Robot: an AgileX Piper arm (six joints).
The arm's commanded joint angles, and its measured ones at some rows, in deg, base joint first. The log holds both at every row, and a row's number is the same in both.
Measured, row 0:
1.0 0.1 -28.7 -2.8 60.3 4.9
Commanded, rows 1 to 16:
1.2 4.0 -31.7 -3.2 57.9 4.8
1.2 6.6 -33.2 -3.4 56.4 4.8
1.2 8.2 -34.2 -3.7 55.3 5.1
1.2 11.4 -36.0 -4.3 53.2 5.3
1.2 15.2 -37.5 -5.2 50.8 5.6
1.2 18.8 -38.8 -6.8 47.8 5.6
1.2 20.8 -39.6 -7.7 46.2 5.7
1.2 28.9 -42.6 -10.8 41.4 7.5
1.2 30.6 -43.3 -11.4 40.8 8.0
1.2 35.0 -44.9 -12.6 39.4 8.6
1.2 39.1 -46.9 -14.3 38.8 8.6
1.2 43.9 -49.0 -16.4 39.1 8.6
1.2 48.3 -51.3 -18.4 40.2 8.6
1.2 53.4 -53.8 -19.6 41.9 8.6
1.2 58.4 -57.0 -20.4 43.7 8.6
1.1 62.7 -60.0 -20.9 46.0 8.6
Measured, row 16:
1.0 57.5 -56.4 -19.4 43.1 8.5
